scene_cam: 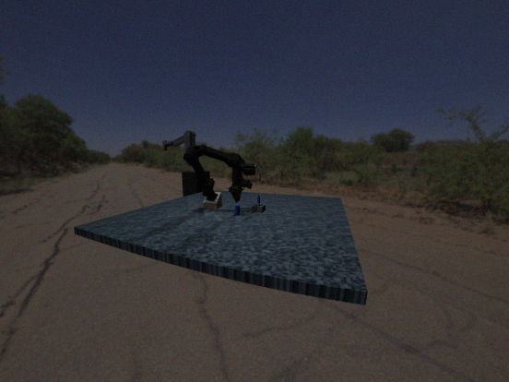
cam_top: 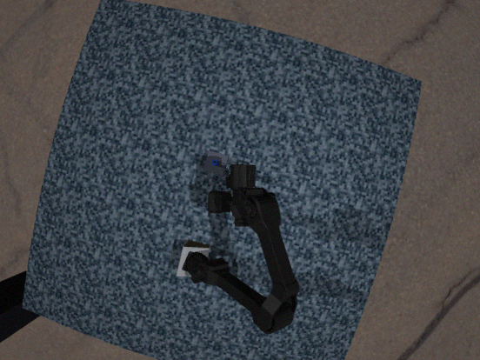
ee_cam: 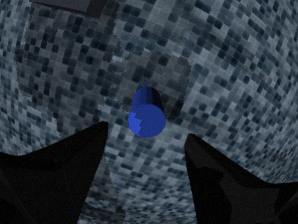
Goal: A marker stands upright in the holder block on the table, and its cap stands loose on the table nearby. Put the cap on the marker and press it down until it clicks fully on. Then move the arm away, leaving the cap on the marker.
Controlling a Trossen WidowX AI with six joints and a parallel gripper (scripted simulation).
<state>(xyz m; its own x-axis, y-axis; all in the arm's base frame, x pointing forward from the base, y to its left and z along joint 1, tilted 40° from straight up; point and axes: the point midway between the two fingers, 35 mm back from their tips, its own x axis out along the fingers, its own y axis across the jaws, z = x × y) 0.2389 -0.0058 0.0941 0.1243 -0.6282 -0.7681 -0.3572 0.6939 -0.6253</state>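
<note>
Right now the blue cap is 50 mm below my gripper tip. The rest, counted from my gripper tip: dark holder block: 80 mm ahead, 120 mm to the left, 60 mm below.
</note>
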